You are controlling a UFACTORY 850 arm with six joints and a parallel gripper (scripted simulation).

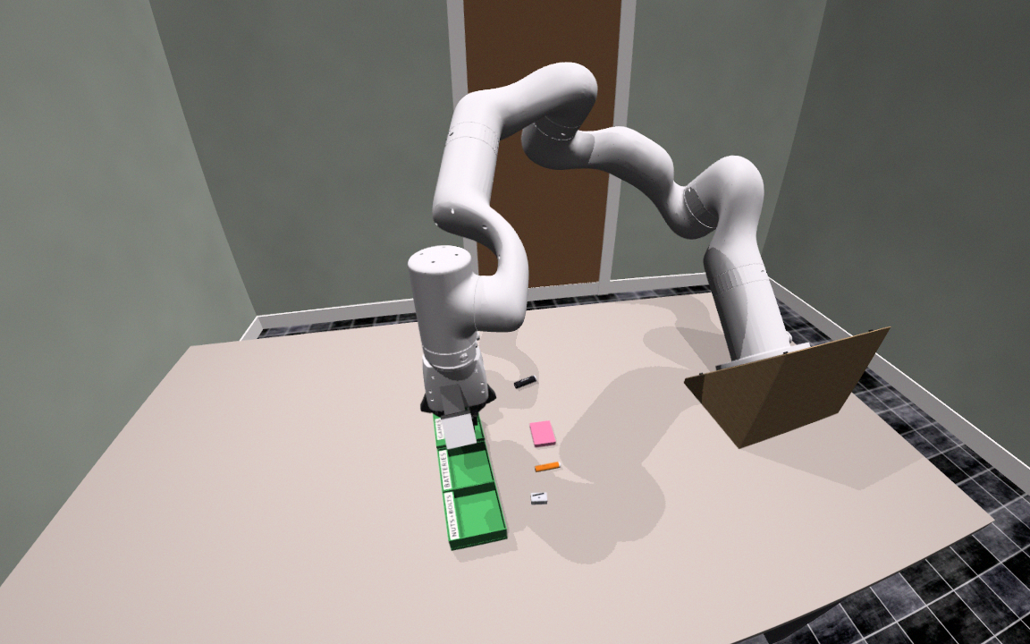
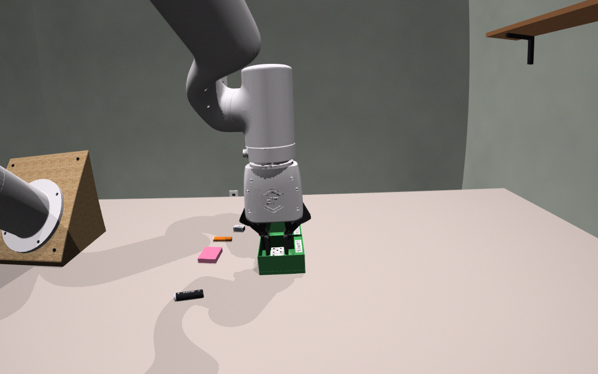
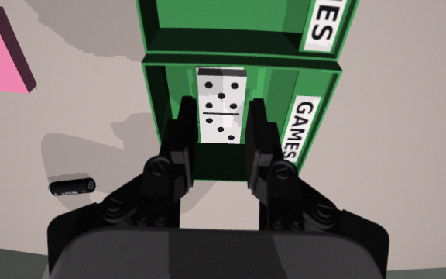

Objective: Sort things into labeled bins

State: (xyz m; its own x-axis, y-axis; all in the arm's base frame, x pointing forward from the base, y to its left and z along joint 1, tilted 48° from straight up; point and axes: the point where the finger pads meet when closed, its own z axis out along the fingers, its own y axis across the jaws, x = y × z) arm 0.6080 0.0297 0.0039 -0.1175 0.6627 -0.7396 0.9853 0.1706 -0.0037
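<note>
Now: hand 13 cm past the black battery, 13 cm to the left of it and 4 cm above it. The rest, counted from my hand: orange battery (14 cm behind, 9 cm to the left, 4 cm below); pink block (14 cm behind, 1 cm to the left, 4 cm below); pencil sharpener (11 cm behind, 15 cm to the left, 4 cm below).
</note>
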